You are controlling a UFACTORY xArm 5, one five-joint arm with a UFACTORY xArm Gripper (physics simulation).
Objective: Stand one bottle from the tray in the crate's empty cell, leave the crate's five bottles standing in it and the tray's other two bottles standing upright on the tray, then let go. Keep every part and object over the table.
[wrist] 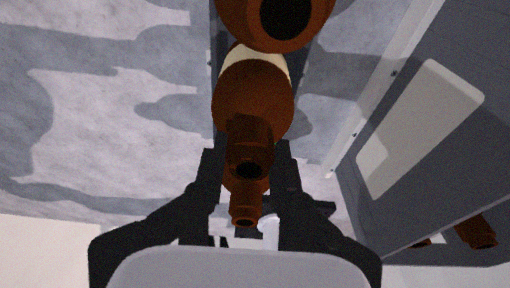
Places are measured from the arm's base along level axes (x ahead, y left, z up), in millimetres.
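Pixels of known places: gripper, between the fingertips: (pixel 250 148).
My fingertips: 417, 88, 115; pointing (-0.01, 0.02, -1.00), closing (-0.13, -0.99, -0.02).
Ahead of a thing's pixels: the offset from my fingertips to its top centre, as dx, dy, dz. "spot": to the spot under its first point. Level surfaces: height alone.
Three brown bottles stand in a row on the narrow dark tray {spot: +21, +40, -127} (pixel 218 50): a near bottle {+89, -10, +20} (pixel 280 35) cut off at the top of the wrist view, a middle bottle {+1, -1, +21} (pixel 252 97) with a cream label, and a far bottle {-85, +2, +20} (pixel 245 192), partly hidden behind the middle one. My gripper (pixel 250 148) is shut on the middle bottle, a finger against each side of its neck. The grey crate {spot: -15, -160, -5} (pixel 440 165) is at the right. Necks of two bottles {-132, -292, +23} (pixel 477 232) {-128, -202, +23} (pixel 420 245) show in it at the lower right; its empty cell cannot be made out.
The crate's long side wall with a pale panel (pixel 420 130) runs diagonally close to the right of the tray. A light rail {-33, -152, -110} (pixel 367 110) lies along its foot. A white post (pixel 270 235) stands beyond the far bottle. The marbled table {dz -140} (pixel 85 105) ends at an edge toward the lower left.
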